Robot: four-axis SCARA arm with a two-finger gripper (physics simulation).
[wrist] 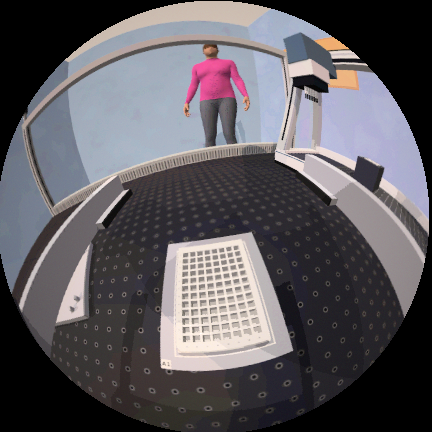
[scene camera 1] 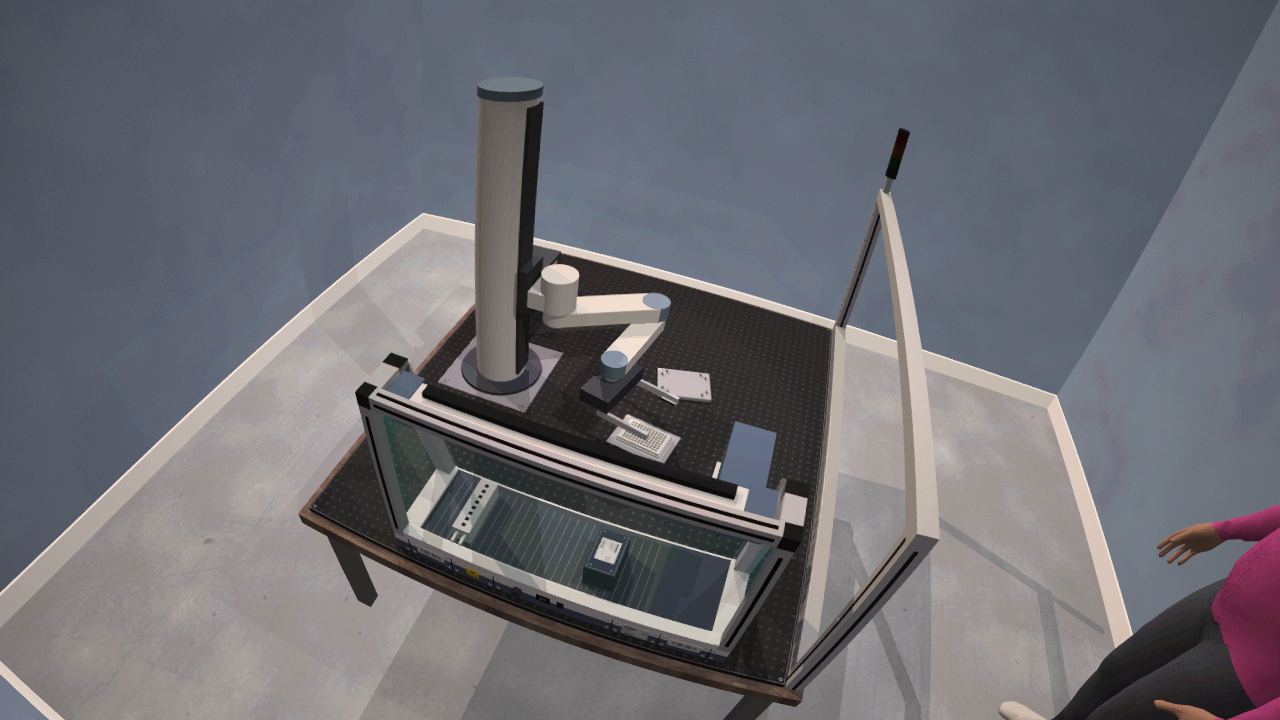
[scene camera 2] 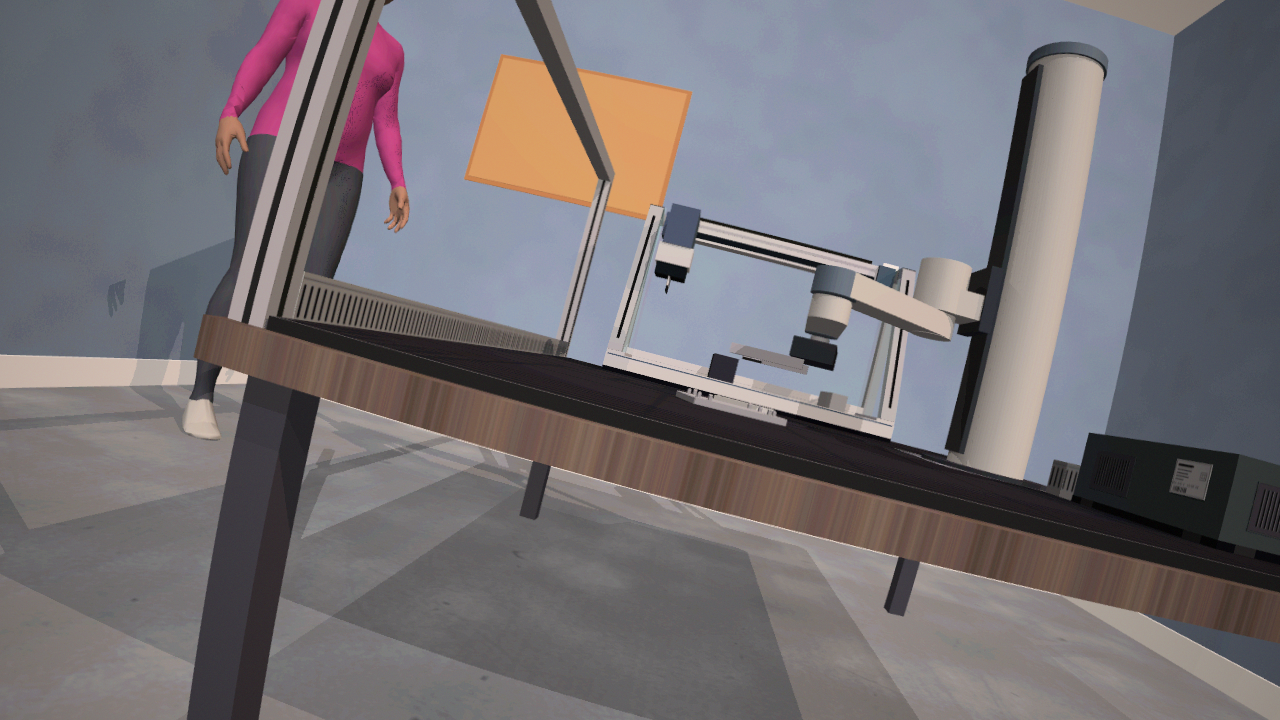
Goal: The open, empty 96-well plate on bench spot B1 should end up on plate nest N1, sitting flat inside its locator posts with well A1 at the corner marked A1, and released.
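Frame: origin at the arm's base, x ahead, y left, z up, level; centimetres.
Seen in the pictures: gripper, fingertip midpoint: (wrist: 211, 167) (scene camera 1: 663, 418) (scene camera 2: 737, 351); arm's base at its link origin: (scene camera 1: 501, 370).
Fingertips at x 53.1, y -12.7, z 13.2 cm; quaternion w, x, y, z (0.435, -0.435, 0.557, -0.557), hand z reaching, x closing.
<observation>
Offsets run from my fingertips to a thing's top centre. "spot": to the spot under its first point.
The open, empty white 96-well plate @(dx -4.1, dy +1.9, dz -10.2 cm) (scene camera 1: 656, 441) (wrist: 215, 295) lies flat on the pale pad of bench spot B1 @(spot: dx -11.8, dy +3.3, dz -11.7 cm) (wrist: 225, 362). The pad's A1 label shows at its lower left in the wrist view. My gripper (scene camera 1: 657, 416) (scene camera 2: 739, 354) (wrist: 211, 167) is open and empty, its fingers spread wide above bench level. In scene camera 1, one finger overlaps the plate. Plate nest N1 @(dx +0.8, dy +28.5, dz -9.7 cm) (scene camera 1: 684, 384) (scene camera 2: 729, 405) (wrist: 75, 300) is a white slab with small posts, with no plate on it; the left finger partly covers it in the wrist view. Its A1 mark is not readable.
A framed liquid-handling deck (scene camera 1: 572, 582) stands beside B1, with a dark block (scene camera 1: 606, 559) on it. Its blue and white head @(spot: dx +20.8, dy -33.8, dz +26.8 cm) (scene camera 2: 677, 241) (wrist: 307, 57) hangs from the gantry. A clear guard panel's frame @(spot: dx +47.3, dy -13.9, dz +47.8 cm) (scene camera 1: 904, 358) stands at the bench edge. A person (wrist: 215, 85) stands beyond it.
</observation>
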